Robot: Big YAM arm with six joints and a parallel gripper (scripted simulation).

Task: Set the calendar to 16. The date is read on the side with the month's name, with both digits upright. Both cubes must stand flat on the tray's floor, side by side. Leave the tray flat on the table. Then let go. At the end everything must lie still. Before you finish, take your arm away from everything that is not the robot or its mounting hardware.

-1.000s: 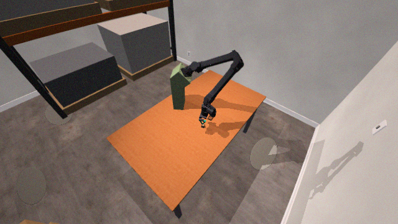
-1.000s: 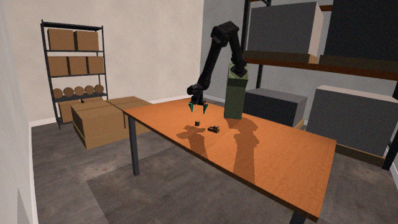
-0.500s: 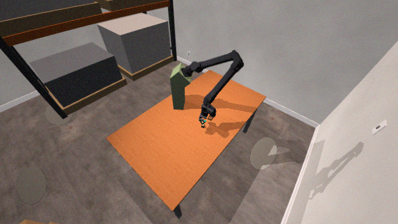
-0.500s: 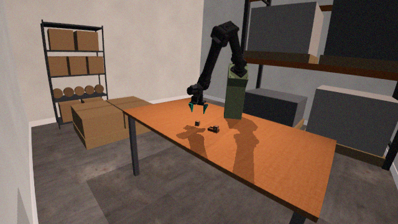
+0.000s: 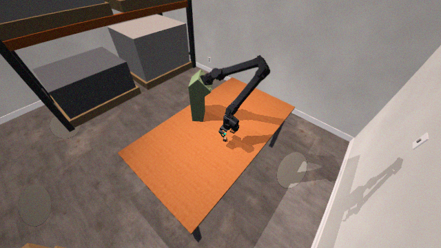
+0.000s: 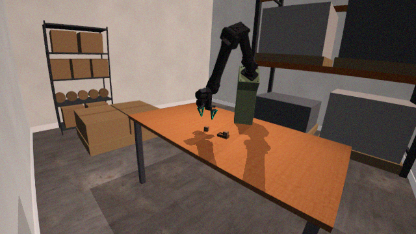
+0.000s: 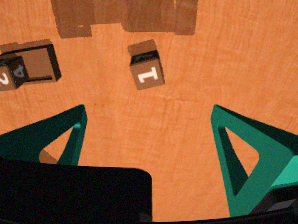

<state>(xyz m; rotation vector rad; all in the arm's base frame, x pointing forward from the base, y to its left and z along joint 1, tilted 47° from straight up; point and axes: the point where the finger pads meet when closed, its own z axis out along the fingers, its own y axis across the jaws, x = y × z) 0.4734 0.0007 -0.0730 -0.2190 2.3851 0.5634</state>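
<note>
Now: hand 90 mm above the brown calendar cube. From my hand the other things lie so: dark calendar tray: 140 mm to the left, 100 mm below, 50 mm behind.
</note>
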